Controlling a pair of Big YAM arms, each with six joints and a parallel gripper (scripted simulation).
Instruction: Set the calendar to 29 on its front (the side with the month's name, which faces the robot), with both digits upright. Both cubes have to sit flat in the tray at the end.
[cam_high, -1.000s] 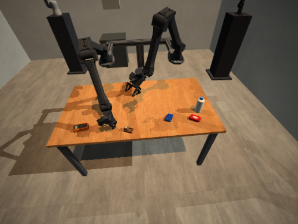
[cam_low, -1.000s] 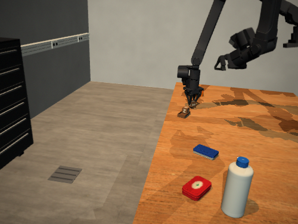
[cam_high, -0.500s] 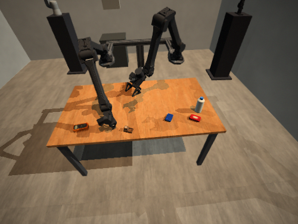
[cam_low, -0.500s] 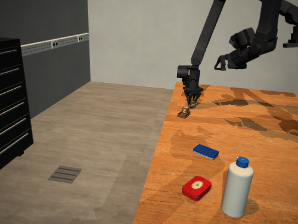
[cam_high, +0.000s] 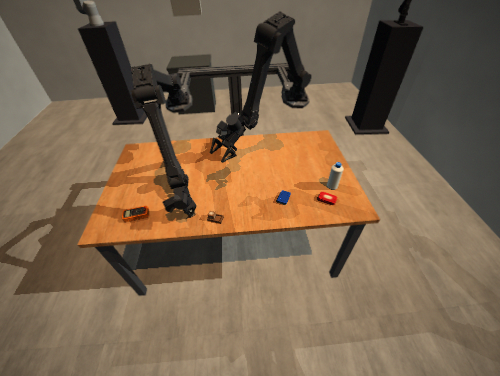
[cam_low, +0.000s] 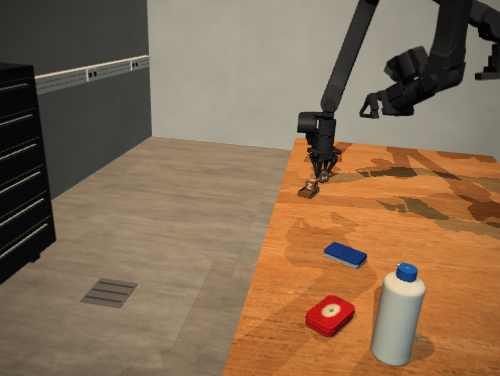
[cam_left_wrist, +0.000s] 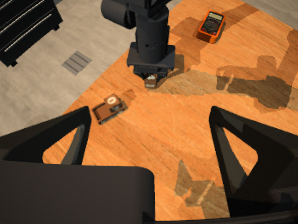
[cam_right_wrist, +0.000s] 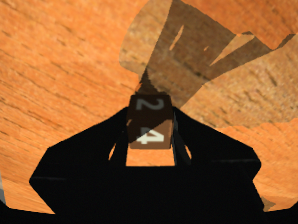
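Now: the cube right at my right hand. Round my right hand: brown calendar tray (3 cm ahead, 14 cm to the left, 1 cm below); then red tin (7 cm behind, 75 cm to the left, 1 cm below); then blue block (10 cm behind, 51 cm to the left, 1 cm below).
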